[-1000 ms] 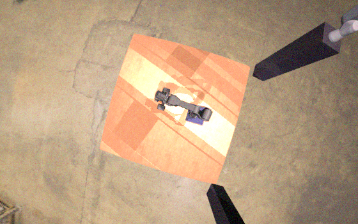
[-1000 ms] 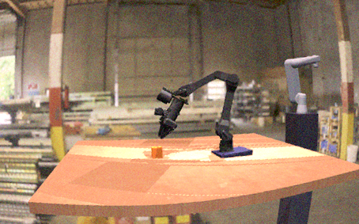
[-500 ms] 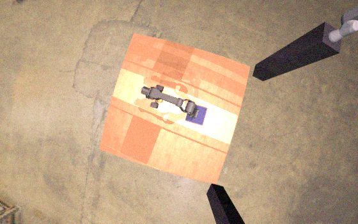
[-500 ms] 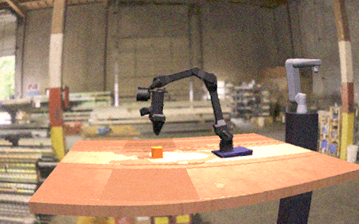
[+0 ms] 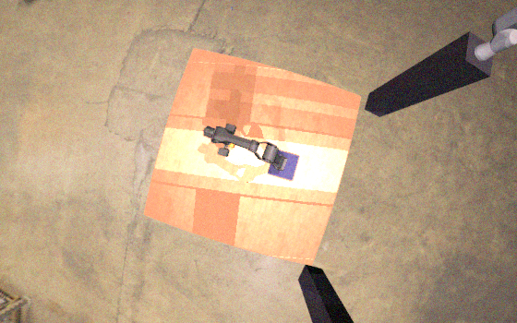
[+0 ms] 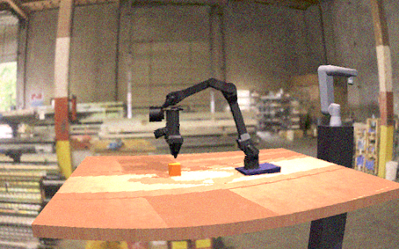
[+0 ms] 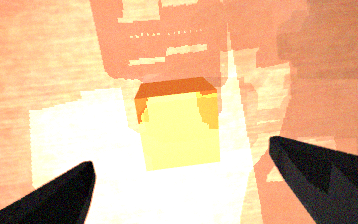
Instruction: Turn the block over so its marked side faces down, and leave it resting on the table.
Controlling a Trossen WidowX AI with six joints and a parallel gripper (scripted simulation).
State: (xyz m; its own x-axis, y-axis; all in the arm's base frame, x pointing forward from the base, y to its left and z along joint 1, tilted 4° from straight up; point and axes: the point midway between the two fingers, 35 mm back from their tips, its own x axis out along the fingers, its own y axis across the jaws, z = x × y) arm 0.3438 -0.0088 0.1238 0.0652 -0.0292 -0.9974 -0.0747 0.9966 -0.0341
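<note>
The orange block is 1 cm behind my gripper tip and 6 cm below it.
</note>
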